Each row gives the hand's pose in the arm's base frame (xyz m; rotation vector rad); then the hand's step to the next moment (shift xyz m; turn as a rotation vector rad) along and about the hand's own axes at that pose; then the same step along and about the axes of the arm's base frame.
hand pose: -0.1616 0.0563 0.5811 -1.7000 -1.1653 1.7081
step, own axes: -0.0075 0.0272 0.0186 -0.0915 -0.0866 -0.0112
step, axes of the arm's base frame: -0.0105 -0.0251 -0.0200 0.0021 -0.0250 0.1240
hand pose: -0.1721 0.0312 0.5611 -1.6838 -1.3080 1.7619
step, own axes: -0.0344 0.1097 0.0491 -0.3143 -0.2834 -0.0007
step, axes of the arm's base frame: -0.0026 -0.0994 -0.0757 -0.0231 -0.1066 0.4089
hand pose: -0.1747 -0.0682 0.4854 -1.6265 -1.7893 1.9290
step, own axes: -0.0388 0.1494 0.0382 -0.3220 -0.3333 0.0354
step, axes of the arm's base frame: 0.0775 -0.1006 -0.0956 -0.0731 -0.1201 0.4430
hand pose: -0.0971 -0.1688 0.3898 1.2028 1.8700 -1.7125
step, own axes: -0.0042 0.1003 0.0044 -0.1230 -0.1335 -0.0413
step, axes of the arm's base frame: 0.0770 -0.0137 -0.0631 -0.0167 0.0057 0.1853
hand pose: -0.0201 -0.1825 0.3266 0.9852 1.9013 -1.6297
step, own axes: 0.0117 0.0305 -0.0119 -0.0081 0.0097 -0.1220
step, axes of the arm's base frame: 0.0168 0.0157 -0.0260 0.0264 0.1173 0.0244
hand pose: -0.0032 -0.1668 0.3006 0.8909 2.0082 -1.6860
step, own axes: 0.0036 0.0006 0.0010 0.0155 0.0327 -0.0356
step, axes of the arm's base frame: -0.0023 -0.0001 -0.0030 0.0147 0.0408 -0.0263
